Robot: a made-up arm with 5 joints.
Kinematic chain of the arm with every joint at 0, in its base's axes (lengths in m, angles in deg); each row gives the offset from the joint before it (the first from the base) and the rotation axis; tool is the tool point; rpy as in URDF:
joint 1: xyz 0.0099 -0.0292 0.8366 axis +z
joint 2: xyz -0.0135 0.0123 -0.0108 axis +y
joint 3: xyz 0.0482 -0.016 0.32 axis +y
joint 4: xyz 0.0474 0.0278 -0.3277 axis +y
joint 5: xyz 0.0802 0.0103 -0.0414 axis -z
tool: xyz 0.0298 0.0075 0.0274 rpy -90 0 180
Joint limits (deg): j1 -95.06..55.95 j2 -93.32..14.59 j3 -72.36..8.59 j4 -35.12..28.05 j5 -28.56..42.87
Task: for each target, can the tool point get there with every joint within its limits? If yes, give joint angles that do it. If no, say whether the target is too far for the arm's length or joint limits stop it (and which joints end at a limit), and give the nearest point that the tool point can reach.
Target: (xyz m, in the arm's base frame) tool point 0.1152 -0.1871 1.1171
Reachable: yes | joints -72.14 -44.01 -27.09 6.83 -20.44
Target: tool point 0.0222 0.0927 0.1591
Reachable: no: joint limits stop it (at a limit: joint 1, joint 2, joint 4) | nearest point 0.0423 0.0831 0.7074 | short by 0.549 m
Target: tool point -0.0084 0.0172 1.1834
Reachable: yes | joints 6.03 -69.03 -29.48 -17.87 -12.32
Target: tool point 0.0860 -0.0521 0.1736
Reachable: no: joint limits stop it (at a limit: joint 2, joint 4) | nearest point 0.1081 -0.0587 0.7077 | short by 0.535 m
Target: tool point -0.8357 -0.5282 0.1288
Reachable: no: too far | nearest point 0.0042 -0.3164 0.7480 | short by 1.065 m
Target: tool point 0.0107 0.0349 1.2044
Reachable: yes | joints 35.53 -59.17 -34.64 -15.86 -20.26
